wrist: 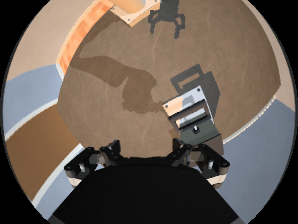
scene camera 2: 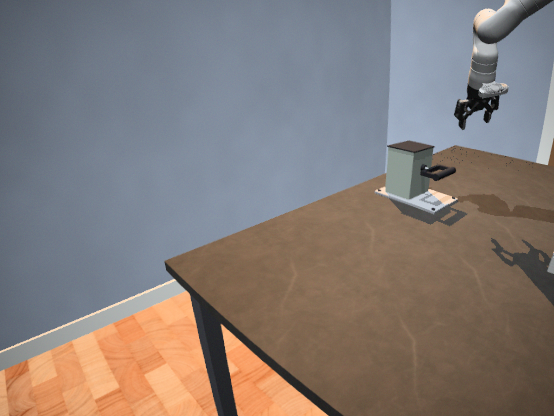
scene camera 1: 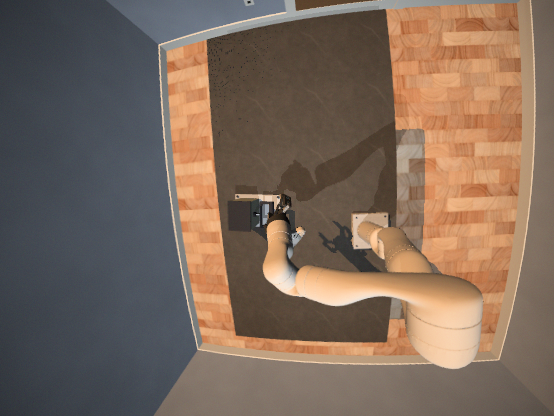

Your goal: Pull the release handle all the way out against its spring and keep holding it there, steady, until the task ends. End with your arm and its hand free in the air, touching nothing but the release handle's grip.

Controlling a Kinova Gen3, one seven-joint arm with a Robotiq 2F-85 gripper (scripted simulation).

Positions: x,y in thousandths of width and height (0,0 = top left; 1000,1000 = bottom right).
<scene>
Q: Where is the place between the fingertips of the gripper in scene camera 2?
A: At 856,299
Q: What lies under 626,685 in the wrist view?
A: The gripper.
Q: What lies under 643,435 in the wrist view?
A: A light baseplate.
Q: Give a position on a light baseplate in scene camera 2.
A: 779,484
</scene>
